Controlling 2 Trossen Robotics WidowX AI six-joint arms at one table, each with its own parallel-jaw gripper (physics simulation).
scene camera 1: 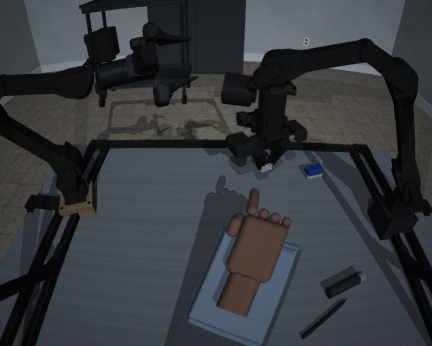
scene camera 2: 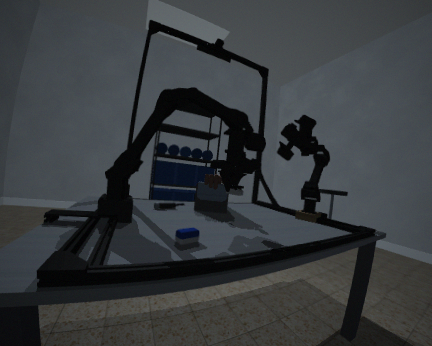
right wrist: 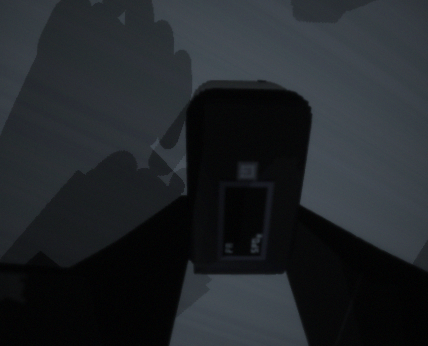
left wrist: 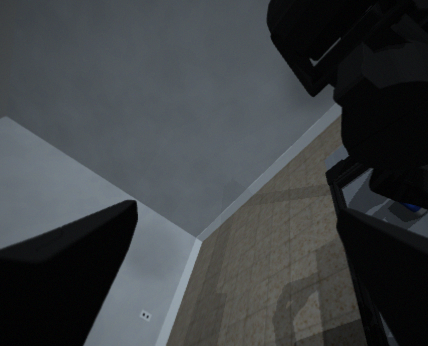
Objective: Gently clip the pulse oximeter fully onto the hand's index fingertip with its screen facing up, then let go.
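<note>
My right gripper is shut on the dark pulse oximeter. It holds it just above the table, beyond the hand. In the right wrist view the oximeter's screen faces the camera. The brown model hand lies palm down on a light blue pad. Its index finger points toward the oximeter, with a gap between them. My left gripper is open and empty, raised high at the far left, away from the table.
A small blue and white box lies to the right of the right gripper. A black cylinder and a black pen lie right of the pad. A black frame edges the table.
</note>
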